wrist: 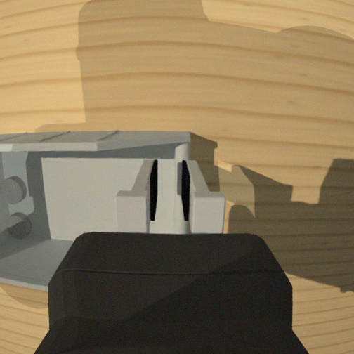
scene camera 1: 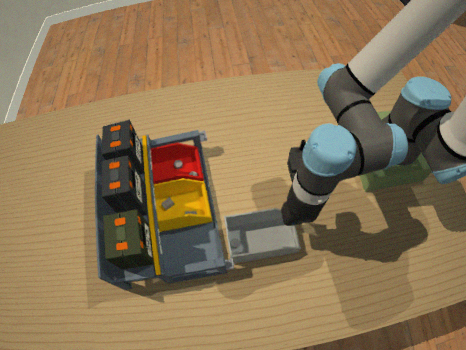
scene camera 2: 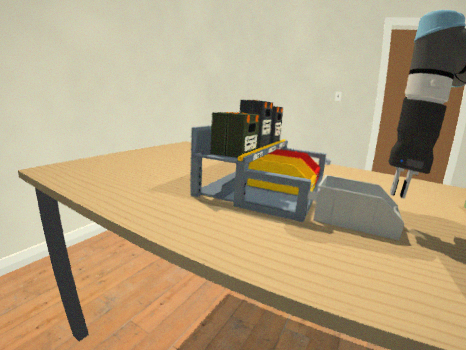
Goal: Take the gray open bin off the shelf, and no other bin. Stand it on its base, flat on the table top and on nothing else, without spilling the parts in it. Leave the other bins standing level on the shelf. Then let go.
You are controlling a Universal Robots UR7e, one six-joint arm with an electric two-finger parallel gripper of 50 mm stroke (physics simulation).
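Places are measured from the arm's base along level axes (x ahead, y right, z down), in centimetres.
Pixels of known places: gripper, fingertip midpoint: (scene camera 2: pixel 397 195).
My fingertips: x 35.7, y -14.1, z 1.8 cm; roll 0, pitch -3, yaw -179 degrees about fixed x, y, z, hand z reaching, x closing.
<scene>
Behind a point stands the place of what it marks.
The gray open bin (scene camera 1: pixel 270 241) @(y -17.9, x 41.2, z 7.9 cm) (scene camera 2: pixel 356 209) @(y -21.9, x 43.8, z 3.9 cm) (wrist: pixel 90 197) stands upright on its base on the table top, its rear end close to the shelf's front edge; whether they touch, I cannot tell. Round gray parts (scene camera 1: pixel 235 244) @(y -17.3, x 50.1, z 6.9 cm) (wrist: pixel 20 225) lie inside at its rear. My gripper (scene camera 2: pixel 399 189) @(y -14.1, x 35.7, z 1.8 cm) (wrist: pixel 169 178) is open by a modest gap and holds nothing. Its fingers are over the bin's low front end, around the front lip in the wrist view, with clearance visible between them. In scene camera 1 the fingertips are hidden by the gripper's body.
The blue-gray shelf (scene camera 1: pixel 190 250) @(y -16.8, x 61.5, z 7.6 cm) (scene camera 2: pixel 240 192) @(y -24.5, x 67.2, z 4.7 cm) holds a red bin (scene camera 1: pixel 175 162) @(y 8.9, x 62.8, z 6.3 cm) and a yellow bin (scene camera 1: pixel 182 205) @(y -4.2, x 62.2, z 7.3 cm) (scene camera 2: pixel 280 172) @(y -10.3, x 63.0, z 2.5 cm), both level with parts inside. Dark cases (scene camera 1: pixel 120 182) @(y -7.1, x 71.6, z -15.0 cm) and a dark green case (scene camera 1: pixel 127 237) @(y -18.0, x 71.6, z -11.5 cm) (scene camera 2: pixel 232 132) @(y -21.9, x 71.4, z -7.4 cm) stand on its upper level. A green object (scene camera 1: pixel 395 175) @(y -9.6, x 4.3, z 0.9 cm) lies beneath the arm.
</scene>
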